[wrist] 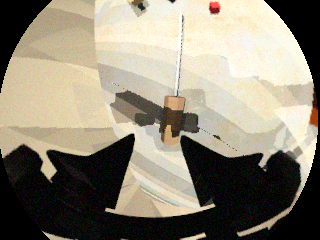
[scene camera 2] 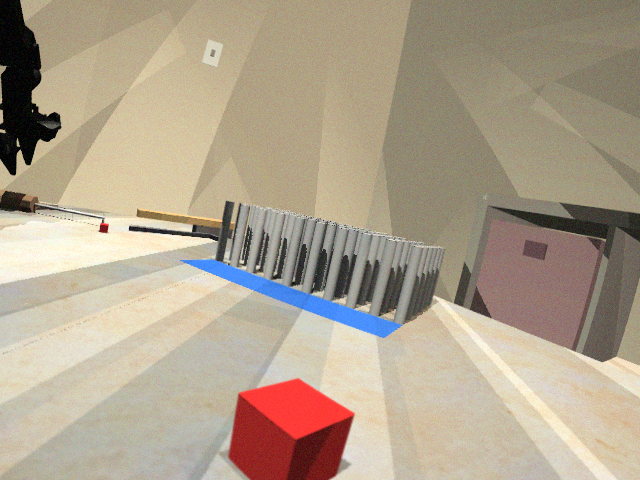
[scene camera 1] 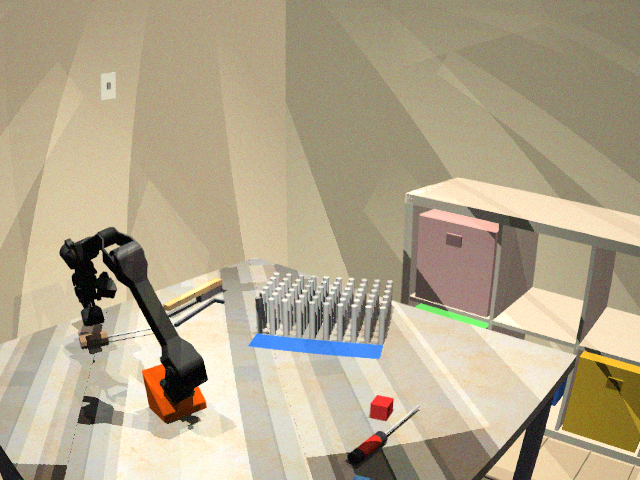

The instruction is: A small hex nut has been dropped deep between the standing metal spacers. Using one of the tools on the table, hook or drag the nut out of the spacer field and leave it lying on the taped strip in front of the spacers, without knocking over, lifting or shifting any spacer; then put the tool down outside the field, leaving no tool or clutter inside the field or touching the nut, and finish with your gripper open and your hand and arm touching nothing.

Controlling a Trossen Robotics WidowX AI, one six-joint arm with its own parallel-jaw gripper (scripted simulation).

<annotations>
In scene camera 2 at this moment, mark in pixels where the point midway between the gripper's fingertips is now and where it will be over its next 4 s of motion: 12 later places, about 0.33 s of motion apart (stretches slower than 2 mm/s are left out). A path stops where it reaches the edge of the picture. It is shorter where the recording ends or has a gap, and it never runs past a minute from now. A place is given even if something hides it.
The gripper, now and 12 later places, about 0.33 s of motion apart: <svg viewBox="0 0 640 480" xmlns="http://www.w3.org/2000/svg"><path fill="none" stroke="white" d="M21 169L20 175L19 182L18 189L17 197L16 200L16 201L17 189L19 175L17 176L16 176L15 180L14 187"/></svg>
</annotations>
